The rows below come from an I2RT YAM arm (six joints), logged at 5 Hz.
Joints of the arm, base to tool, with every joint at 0 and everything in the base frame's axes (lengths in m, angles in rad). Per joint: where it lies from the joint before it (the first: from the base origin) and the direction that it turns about. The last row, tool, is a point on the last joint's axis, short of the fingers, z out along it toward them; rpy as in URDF.
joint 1: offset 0 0 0.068 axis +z
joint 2: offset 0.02 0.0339 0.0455 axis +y
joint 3: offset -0.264 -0.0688 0 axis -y
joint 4: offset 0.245 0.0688 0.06 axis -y
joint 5: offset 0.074 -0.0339 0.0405 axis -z
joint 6: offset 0.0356 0 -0.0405 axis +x
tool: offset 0 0 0 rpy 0 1.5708 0
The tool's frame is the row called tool.
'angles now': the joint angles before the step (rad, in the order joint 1, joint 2, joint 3, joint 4, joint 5, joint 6). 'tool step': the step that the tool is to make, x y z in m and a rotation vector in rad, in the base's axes. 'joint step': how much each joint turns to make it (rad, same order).
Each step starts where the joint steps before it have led.
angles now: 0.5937 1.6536 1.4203 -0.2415 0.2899 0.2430
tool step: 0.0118 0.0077 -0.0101 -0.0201 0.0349 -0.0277
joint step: 0.0015 0.0634 0.0475 -0.0294 0.0243 0.0173
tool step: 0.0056 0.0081 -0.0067 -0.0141 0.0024 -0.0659
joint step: 0.0147 0.0424 0.0294 -0.0087 0.0747 0.0340
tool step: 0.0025 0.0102 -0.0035 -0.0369 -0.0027 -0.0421
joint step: 0.0219 0.0379 0.0380 -0.0225 0.0711 0.0074
